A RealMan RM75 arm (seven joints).
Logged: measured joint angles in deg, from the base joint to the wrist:
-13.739 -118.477 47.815 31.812 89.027 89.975 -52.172
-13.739 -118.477 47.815 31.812 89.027 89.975 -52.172
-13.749 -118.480 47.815 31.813 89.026 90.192 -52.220
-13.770 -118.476 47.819 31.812 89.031 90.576 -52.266
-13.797 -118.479 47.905 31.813 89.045 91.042 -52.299
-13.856 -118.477 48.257 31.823 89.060 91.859 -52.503
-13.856 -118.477 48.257 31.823 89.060 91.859 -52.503
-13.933 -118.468 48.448 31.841 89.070 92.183 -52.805
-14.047 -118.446 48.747 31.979 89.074 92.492 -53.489
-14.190 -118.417 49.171 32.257 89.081 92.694 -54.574
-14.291 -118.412 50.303 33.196 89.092 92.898 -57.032
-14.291 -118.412 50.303 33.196 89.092 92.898 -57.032
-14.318 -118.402 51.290 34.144 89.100 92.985 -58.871
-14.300 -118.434 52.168 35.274 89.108 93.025 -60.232
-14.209 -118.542 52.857 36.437 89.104 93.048 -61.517
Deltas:
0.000 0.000 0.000 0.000 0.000 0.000 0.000
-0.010 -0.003 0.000 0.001 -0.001 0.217 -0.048
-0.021 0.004 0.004 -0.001 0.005 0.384 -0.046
-0.027 -0.003 0.086 0.001 0.014 0.466 -0.033
-0.059 0.002 0.352 0.010 0.015 0.817 -0.204
0.000 0.000 0.000 0.000 0.000 0.000 0.000
-0.077 0.009 0.191 0.018 0.010 0.324 -0.302
-0.114 0.022 0.299 0.138 0.004 0.309 -0.684
-0.143 0.029 0.424 0.278 0.007 0.202 -1.085
-0.101 0.005 1.132 0.939 0.011 0.204 -2.458
0.000 0.000 0.000 0.000 0.000 0.000 0.000
-0.027 0.010 0.987 0.948 0.008 0.087 -1.839
0.018 -0.032 0.878 1.130 0.008 0.040 -1.361
0.091 -0.108 0.689 1.163 -0.004 0.023 -1.285

